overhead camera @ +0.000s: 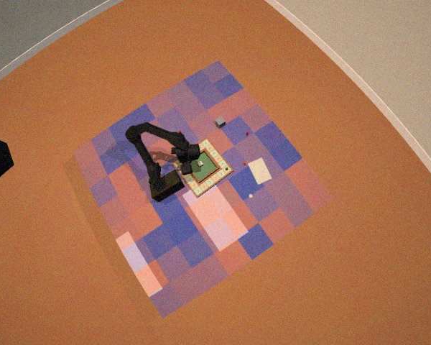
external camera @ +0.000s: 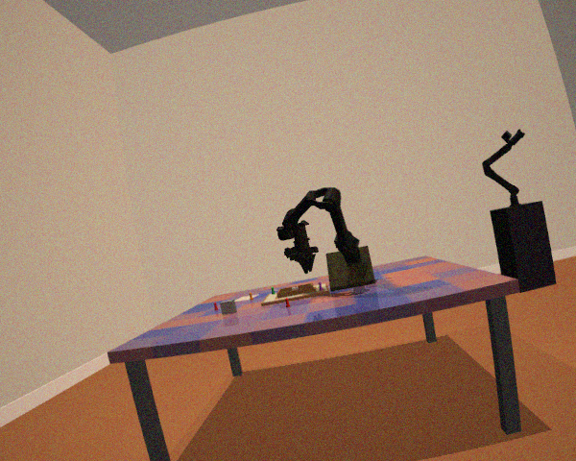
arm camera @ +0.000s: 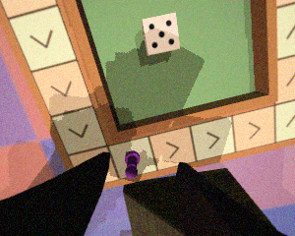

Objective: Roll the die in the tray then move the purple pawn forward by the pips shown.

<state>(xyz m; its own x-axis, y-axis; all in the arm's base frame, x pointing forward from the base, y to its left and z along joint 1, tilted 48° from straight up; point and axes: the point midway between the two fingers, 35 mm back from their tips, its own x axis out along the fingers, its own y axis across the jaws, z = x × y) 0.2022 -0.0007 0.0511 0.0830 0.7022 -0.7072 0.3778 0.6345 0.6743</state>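
Right now the purple pawn is 7 cm below my gripper tip, 4 cm behind it and 2 cm to the left of it. From my gripper tip the other things lie so: green tray: 9 cm below, 7 cm ahead, 5 cm to the right; white die: 7 cm below, 7 cm ahead, 3 cm to the right; green pawn: 19 cm ahead, 16 cm to the right, 7 cm below.
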